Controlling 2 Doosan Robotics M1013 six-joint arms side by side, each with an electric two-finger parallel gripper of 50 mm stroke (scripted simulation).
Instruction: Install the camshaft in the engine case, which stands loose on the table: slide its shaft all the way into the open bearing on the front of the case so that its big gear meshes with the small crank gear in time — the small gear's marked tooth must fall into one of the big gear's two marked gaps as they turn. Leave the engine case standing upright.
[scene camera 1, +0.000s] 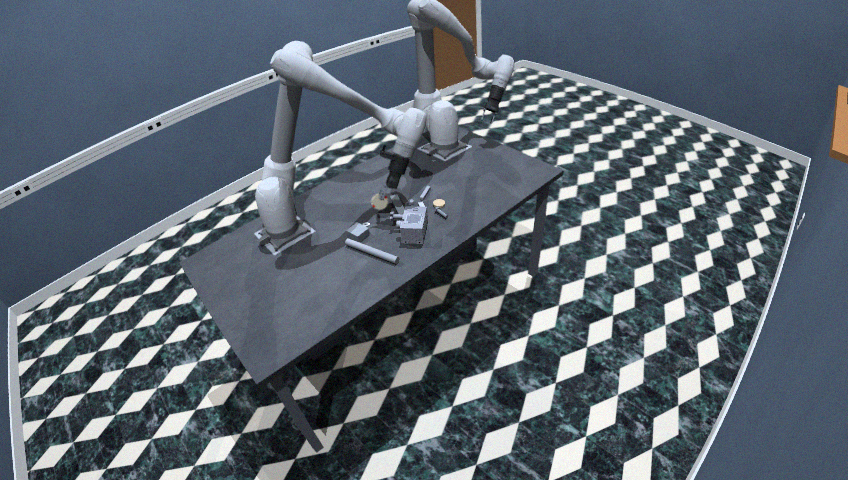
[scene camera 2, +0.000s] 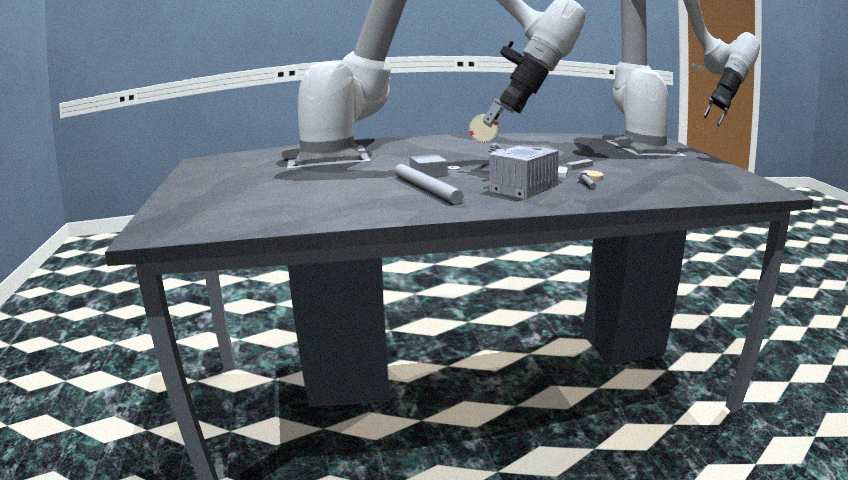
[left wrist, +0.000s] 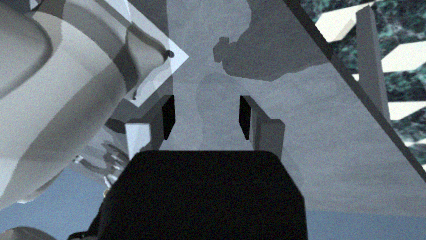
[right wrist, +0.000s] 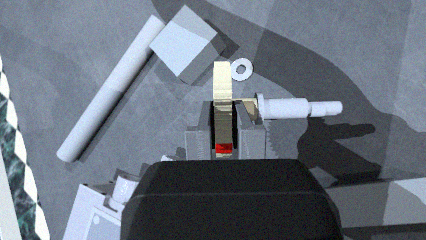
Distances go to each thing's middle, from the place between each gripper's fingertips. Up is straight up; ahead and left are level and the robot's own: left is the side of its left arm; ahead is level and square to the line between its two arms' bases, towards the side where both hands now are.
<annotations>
Right now my right hand (scene camera 2: 487, 123) is 160 mm to the left of the grey block (right wrist: 187, 45) and 120 mm above it.
My left gripper (scene camera 2: 711, 121) is now 160 mm short of the grey block, 1030 mm to the left of it and 130 mm above it.
</annotations>
